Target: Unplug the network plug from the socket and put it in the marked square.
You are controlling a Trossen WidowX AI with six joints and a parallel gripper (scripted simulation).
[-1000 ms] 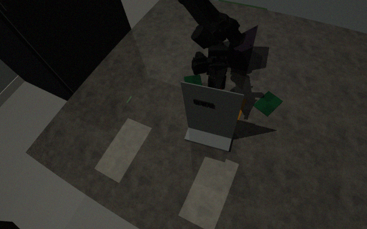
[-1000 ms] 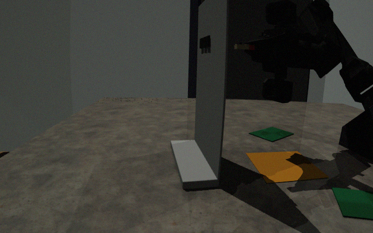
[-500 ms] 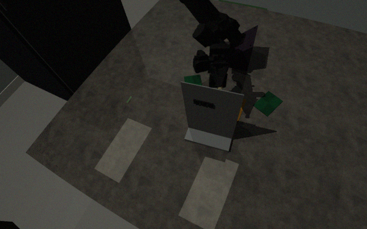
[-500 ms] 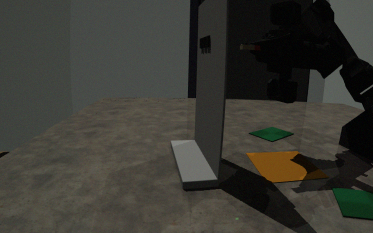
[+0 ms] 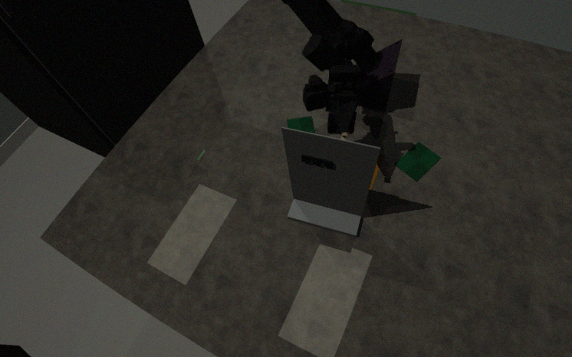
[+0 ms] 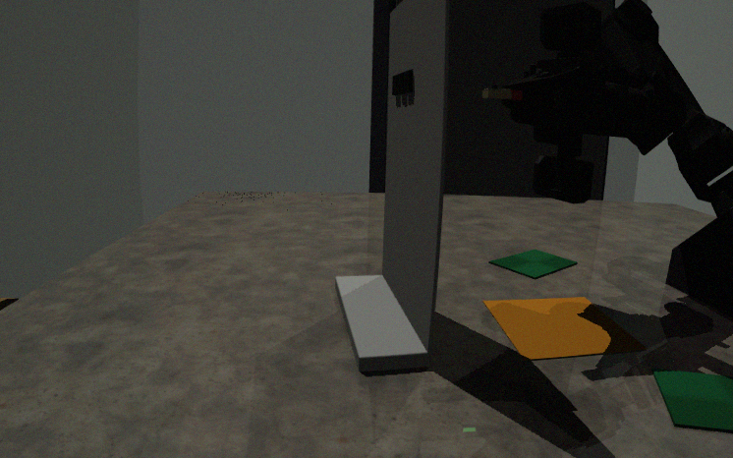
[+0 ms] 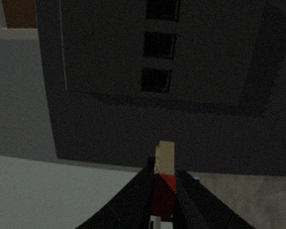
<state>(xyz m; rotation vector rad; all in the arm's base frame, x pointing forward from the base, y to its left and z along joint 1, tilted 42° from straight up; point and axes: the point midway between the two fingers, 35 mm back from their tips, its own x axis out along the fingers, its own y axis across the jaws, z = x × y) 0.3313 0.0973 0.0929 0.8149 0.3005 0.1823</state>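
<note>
Now: the orange square 20 cm below my gripper tip, 7 cm behind it and 2 cm to the left of it. From my gripper tip the other things lie so: network plug (right at my gripper tip); then upright panel (9 cm ahead, 7 cm below, 2 cm to the right).
</note>
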